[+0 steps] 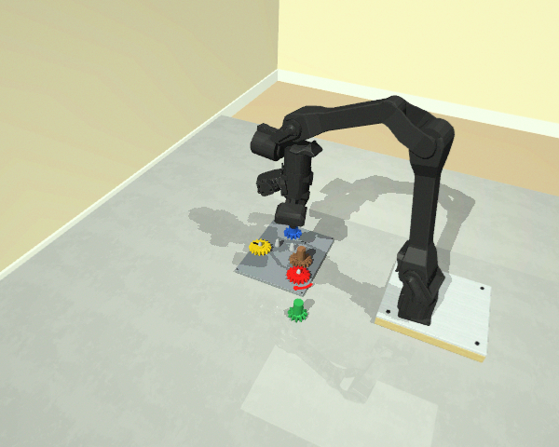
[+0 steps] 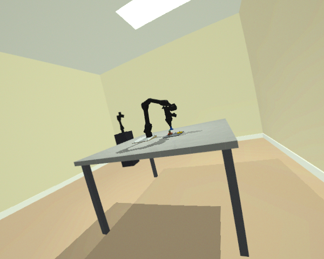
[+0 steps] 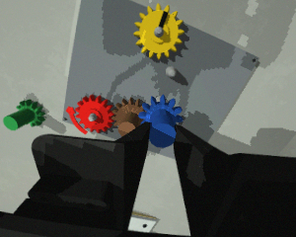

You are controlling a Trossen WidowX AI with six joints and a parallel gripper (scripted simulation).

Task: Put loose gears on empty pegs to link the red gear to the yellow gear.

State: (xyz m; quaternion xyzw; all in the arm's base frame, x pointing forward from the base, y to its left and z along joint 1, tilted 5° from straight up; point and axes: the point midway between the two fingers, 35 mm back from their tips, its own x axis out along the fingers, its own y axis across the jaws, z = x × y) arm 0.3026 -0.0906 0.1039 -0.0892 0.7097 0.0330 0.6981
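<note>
Right now the blue gear is 1 cm below my gripper tip. The rest, counted from my gripper tip: yellow gear: 7 cm below, 7 cm ahead, 2 cm to the left; then brown gear: 6 cm below, 3 cm to the left, 3 cm behind; then red gear: 8 cm to the left, 7 cm below, 4 cm behind.
</note>
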